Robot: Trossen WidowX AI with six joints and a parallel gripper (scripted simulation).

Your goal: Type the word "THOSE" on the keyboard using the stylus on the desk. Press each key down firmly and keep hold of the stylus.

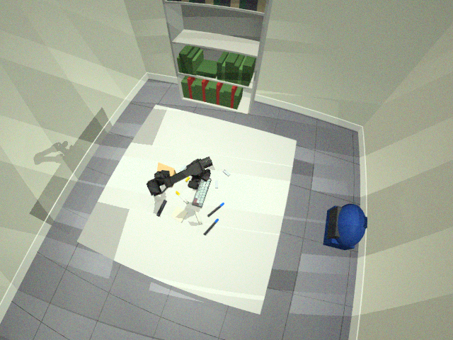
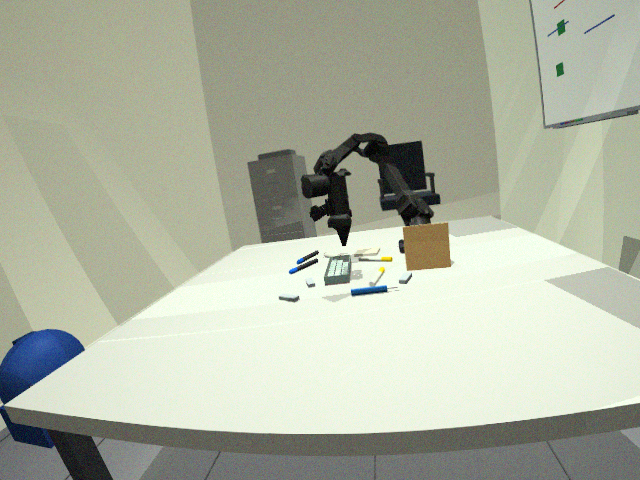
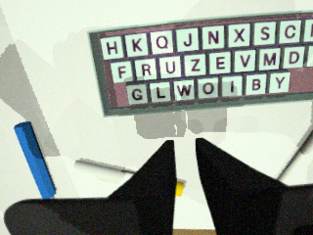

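Now: gripper tip 170 mm to the right of the blue stylus, 90 mm above it and 80 mm past it.
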